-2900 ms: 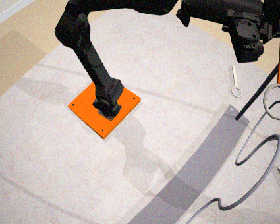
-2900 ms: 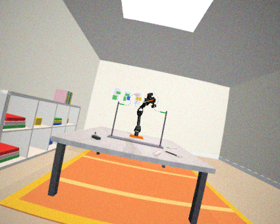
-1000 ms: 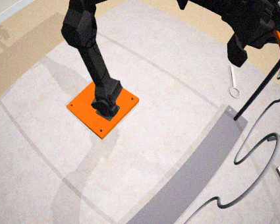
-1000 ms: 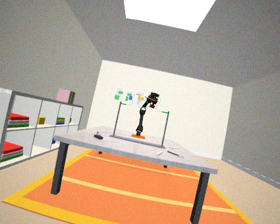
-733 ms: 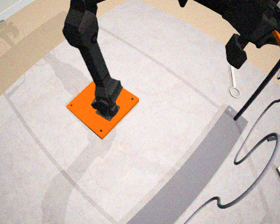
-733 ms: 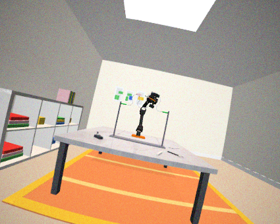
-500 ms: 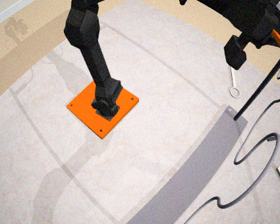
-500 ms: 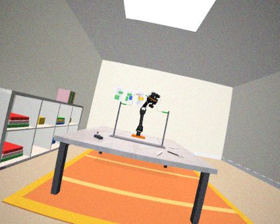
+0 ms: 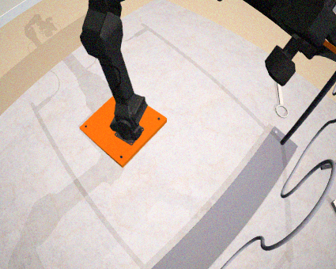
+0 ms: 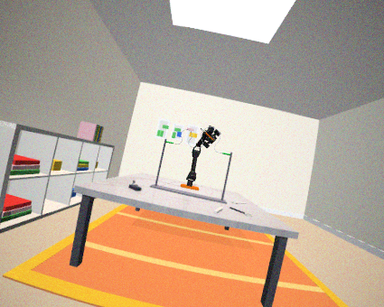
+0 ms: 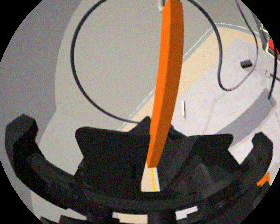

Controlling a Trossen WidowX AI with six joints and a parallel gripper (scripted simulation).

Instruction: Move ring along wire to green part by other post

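The ring tool with orange handle is 20 mm behind my gripper tip, 80 mm to the right of it and 50 mm above it. The rest, counted from my gripper tip: ring tool (10 mm behind, 320 mm to the left, 480 mm below); white block (370 mm ahead, 30 mm to the left, 480 mm below).
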